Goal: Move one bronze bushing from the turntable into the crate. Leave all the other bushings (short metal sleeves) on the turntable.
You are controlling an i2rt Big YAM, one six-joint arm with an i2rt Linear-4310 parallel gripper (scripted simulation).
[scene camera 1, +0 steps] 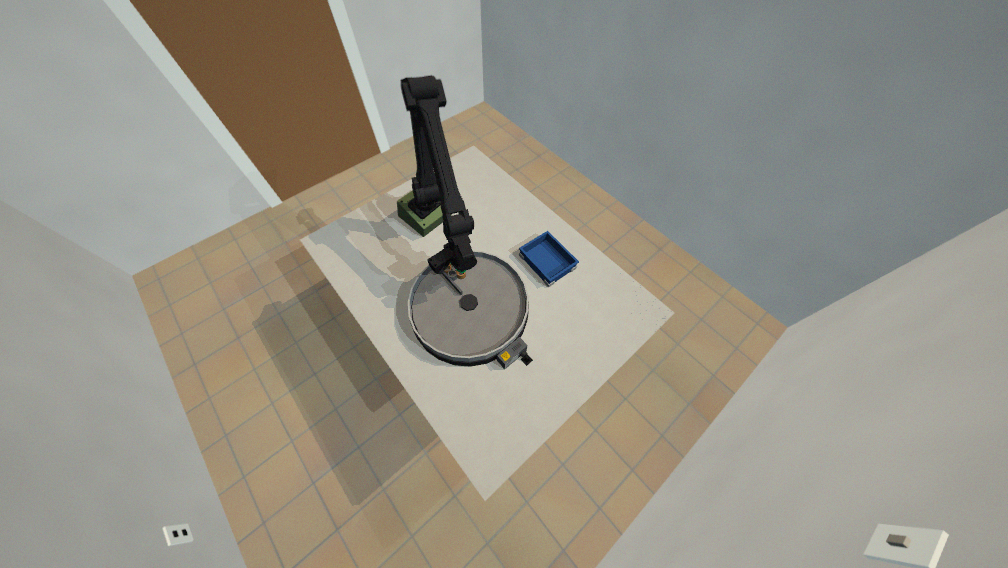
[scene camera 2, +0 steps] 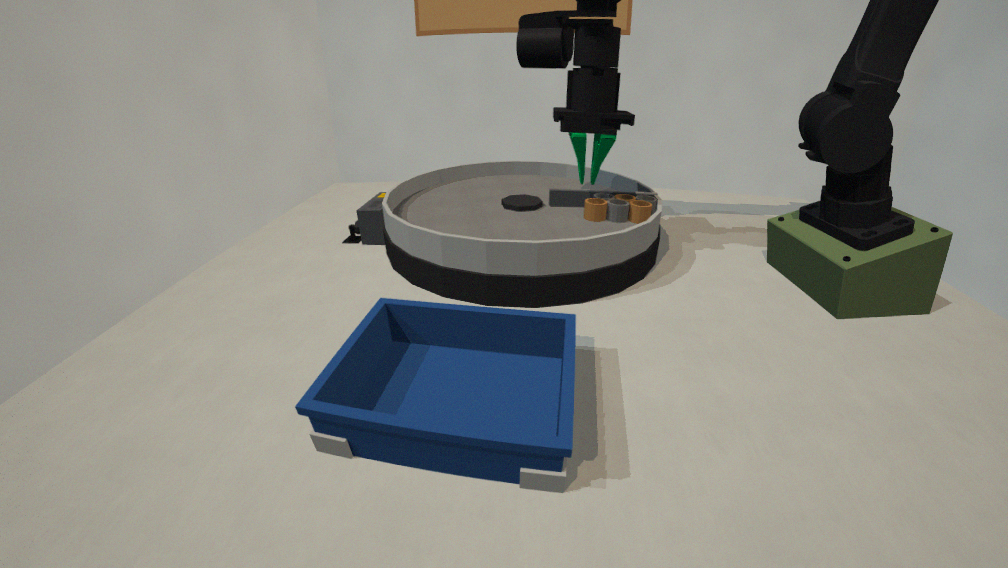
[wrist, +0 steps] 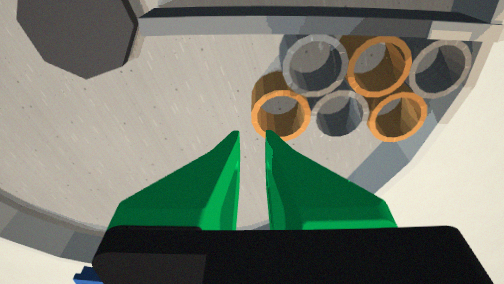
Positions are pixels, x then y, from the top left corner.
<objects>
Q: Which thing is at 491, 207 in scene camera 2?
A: A grey turntable.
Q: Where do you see a grey turntable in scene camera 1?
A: At 491, 309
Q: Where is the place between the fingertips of the gripper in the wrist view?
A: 252, 142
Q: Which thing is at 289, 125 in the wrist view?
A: A bronze bushing.
</objects>
